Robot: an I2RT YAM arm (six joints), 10 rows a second.
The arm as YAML. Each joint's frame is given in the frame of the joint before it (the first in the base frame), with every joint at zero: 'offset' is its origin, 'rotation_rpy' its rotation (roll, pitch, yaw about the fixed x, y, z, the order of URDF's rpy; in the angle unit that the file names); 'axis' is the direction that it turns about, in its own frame. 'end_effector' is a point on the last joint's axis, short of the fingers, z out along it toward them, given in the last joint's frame.
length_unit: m
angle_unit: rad
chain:
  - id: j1
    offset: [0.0, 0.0, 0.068]
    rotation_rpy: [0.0, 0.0, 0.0]
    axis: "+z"
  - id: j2
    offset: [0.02, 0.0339, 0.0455]
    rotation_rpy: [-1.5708, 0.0, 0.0]
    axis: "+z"
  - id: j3
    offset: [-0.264, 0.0, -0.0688]
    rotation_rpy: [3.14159, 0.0, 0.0]
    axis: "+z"
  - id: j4
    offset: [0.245, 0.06, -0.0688]
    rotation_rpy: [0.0, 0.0, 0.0]
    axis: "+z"
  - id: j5
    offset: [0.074, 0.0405, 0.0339]
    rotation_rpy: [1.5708, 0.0, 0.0]
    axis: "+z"
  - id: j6
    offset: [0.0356, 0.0, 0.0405]
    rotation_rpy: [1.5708, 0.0, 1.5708]
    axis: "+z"
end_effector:
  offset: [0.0, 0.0, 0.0]
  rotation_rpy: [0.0, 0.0, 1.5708]
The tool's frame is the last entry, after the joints.
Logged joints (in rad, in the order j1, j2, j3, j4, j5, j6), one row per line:
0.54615, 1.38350, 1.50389, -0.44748, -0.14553, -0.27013
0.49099, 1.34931, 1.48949, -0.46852, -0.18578, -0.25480
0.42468, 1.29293, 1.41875, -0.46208, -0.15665, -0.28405
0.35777, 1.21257, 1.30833, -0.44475, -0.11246, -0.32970
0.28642, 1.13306, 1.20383, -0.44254, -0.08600, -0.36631
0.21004, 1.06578, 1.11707, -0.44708, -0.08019, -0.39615
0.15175, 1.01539, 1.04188, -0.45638, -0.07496, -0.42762
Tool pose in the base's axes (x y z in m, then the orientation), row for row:
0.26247, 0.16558, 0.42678, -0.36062, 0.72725, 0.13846, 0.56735
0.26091, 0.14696, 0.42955, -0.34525, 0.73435, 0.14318, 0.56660
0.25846, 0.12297, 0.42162, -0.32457, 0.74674, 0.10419, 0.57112
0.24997, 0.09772, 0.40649, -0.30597, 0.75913, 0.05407, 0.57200
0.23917, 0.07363, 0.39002, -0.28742, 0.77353, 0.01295, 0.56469
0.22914, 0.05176, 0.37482, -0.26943, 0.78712, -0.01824, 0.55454
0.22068, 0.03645, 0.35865, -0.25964, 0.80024, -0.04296, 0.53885
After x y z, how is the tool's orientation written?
As a quaternion, x y z w.
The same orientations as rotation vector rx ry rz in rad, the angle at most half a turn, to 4 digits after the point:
-0.8474, 1.7089, 0.3254
-0.8115, 1.7261, 0.3366
-0.7615, 1.7519, 0.2444
-0.7176, 1.7804, 0.1268
-0.6761, 1.8197, 0.0305
-0.6365, 1.8596, -0.0431
-0.6175, 1.9032, -0.1022

